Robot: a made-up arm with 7 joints. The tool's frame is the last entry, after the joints. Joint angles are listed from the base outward.
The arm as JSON. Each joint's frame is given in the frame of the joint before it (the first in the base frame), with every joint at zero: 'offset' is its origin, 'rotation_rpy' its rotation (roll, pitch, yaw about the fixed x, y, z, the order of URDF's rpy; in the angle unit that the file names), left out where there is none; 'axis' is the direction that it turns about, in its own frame. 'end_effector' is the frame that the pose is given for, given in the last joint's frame.
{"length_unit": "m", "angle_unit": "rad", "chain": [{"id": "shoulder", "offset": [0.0, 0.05, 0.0], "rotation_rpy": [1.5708, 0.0, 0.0], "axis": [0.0, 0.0, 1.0]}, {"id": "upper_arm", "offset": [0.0, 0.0, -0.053], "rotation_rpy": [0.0, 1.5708, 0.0], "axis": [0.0, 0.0, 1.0]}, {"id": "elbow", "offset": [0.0, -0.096, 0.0], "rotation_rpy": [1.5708, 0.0, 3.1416], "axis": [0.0, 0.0, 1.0]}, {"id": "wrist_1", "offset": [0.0, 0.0, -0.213], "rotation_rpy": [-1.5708, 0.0, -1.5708], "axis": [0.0, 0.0, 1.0]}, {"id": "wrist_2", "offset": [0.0, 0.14, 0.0], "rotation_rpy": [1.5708, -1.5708, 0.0], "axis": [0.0, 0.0, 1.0]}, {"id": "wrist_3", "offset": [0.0, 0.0, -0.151], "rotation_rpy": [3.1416, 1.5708, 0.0], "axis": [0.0, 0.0, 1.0]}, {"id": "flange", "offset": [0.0, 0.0, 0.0], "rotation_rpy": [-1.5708, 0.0, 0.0], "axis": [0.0, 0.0, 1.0]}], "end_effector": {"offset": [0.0, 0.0, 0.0], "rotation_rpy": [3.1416, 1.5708, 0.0]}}
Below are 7 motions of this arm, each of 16 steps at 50 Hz.
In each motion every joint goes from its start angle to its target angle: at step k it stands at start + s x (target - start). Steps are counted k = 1, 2, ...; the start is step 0. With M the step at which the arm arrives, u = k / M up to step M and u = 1 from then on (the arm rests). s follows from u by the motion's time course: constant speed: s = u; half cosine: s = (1 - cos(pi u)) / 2; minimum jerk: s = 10 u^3 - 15 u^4 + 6 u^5.
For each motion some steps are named. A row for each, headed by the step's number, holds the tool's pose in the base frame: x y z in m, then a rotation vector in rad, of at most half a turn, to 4 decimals.
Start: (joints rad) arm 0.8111 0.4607 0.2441 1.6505 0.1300 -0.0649 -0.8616
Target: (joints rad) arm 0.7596 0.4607 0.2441 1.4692 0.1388 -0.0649 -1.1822
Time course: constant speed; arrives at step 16
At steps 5, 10, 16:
5: 0.3687 0.3004 0.0338 0.8810 -2.3008 1.3174
10: 0.3795 0.3077 0.0173 0.9433 -2.1779 1.4240
16: 0.3911 0.3162 -0.0039 1.0253 -2.0250 1.5407

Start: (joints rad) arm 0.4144 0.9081 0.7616 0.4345 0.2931 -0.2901 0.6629
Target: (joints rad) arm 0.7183 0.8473 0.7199 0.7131 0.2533 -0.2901 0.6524
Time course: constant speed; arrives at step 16
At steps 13, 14, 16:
13: 0.2662 0.5885 -0.1249 0.4798 -1.9792 0.2103
14: 0.2699 0.5866 -0.1163 0.4852 -2.0056 0.2007
16: 0.2764 0.5826 -0.0987 0.4969 -2.0582 0.1818

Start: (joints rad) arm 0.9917 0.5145 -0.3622 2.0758 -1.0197 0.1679 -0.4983
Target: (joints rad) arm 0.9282 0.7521 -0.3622 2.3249 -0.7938 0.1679 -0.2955
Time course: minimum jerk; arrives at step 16
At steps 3, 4, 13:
3: 0.2869 0.1084 0.0943 -1.6490 2.3185 0.1213
4: 0.2834 0.1097 0.0936 -1.6423 2.3235 0.1402
13: 0.2274 0.1227 0.0809 -1.5189 2.3790 0.4840

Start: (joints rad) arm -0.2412 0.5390 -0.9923 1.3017 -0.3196 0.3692 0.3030
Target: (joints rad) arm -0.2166 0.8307 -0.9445 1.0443 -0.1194 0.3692 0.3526
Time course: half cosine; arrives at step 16
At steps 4, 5, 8, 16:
4: 0.0410 0.1279 -0.4818 -0.1844 -0.1651 -1.3882
5: 0.0412 0.1428 -0.4843 -0.1666 -0.1294 -1.3771
8: 0.0422 0.1986 -0.4888 -0.0970 -0.0043 -1.3285
16: 0.0457 0.3017 -0.4785 0.0422 0.1948 -1.2121

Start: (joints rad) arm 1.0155 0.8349 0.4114 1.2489 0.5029 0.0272 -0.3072
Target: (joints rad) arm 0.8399 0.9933 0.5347 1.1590 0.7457 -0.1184 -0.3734
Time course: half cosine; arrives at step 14
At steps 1, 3, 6, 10, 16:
1: 0.2921 0.4752 0.1158 0.6270 -2.3939 0.9643
3: 0.2877 0.4816 0.1124 0.6272 -2.3949 0.9885
6: 0.2742 0.4993 0.1038 0.6290 -2.3998 1.0592
10: 0.2518 0.5237 0.0945 0.6342 -2.4126 1.1670
16: 0.2413 0.5337 0.0918 0.6371 -2.4205 1.2151

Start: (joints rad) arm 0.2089 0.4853 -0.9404 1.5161 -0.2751 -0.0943 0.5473
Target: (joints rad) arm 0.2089 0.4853 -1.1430 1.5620 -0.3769 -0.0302 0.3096
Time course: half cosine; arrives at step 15
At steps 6, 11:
6: 0.2338 0.0346 -0.3575 -0.4214 -1.0955 -1.7253
11: 0.2095 0.0189 -0.3635 -0.3803 -1.1391 -1.7542

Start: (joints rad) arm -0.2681 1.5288 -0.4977 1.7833 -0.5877 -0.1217 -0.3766
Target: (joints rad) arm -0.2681 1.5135 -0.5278 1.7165 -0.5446 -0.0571 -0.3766
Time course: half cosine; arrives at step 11
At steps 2, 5, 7, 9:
2: 0.2020 0.3460 -0.2081 0.8103 -1.1902 -1.9813
5: 0.2004 0.3517 -0.2128 0.8317 -1.1502 -1.9556
7: 0.1990 0.3563 -0.2164 0.8485 -1.1179 -1.9353
9: 0.1979 0.3597 -0.2192 0.8610 -1.0931 -1.9200

